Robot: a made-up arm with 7 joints.
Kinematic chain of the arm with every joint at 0, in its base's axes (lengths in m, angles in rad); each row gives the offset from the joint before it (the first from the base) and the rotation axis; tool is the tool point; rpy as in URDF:
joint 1: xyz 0 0 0.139 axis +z
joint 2: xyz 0 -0.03 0.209 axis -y
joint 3: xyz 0 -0.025 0.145 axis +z
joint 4: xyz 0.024 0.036 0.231 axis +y
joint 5: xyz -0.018 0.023 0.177 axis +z
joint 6: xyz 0 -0.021 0.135 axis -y
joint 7: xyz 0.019 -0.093 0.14 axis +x
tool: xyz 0 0 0 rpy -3.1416 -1.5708 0
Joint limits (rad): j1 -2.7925..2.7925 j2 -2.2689..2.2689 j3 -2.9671..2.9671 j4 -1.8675..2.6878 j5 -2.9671..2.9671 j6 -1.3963..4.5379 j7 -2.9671..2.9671
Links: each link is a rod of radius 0.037 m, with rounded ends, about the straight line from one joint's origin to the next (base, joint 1, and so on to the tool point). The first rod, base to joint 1, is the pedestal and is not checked.
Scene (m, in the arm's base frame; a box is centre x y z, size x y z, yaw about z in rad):
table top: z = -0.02
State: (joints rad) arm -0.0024 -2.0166 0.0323 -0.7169 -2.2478 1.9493 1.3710
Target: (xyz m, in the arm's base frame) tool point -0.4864 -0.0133 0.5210
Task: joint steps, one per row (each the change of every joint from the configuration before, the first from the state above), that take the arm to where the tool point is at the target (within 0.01 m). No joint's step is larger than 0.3 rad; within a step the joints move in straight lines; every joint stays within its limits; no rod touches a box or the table.
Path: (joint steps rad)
1: 0.0098 0.2657 0.0395 -0.0791 0.0422 -0.0521 0.0000
2: 0.0097 0.2657 0.0395 -0.0791 0.0422 -0.0522 0.0000
3: 0.0098 0.2657 0.0395 -0.0792 0.0422 -0.0521 0.0000
4: 0.0097 0.2657 0.0395 -0.0791 0.0422 -0.0522 0.0000
5: 0.0098 0.2657 0.0395 -0.0791 0.0422 -0.0521 0.0000
6: 0.0097 0.2657 0.0395 -0.0791 0.0422 -0.0522 0.0000
7: 0.0098 0.2657 0.0395 -0.0791 0.0422 -0.0521 0.0000
8: 0.0097 0.2657 0.0395 -0.0792 0.0422 -0.0522 0.0000
9: 0.0098 0.2657 0.0395 -0.0791 0.0422 -0.0521 0.0000

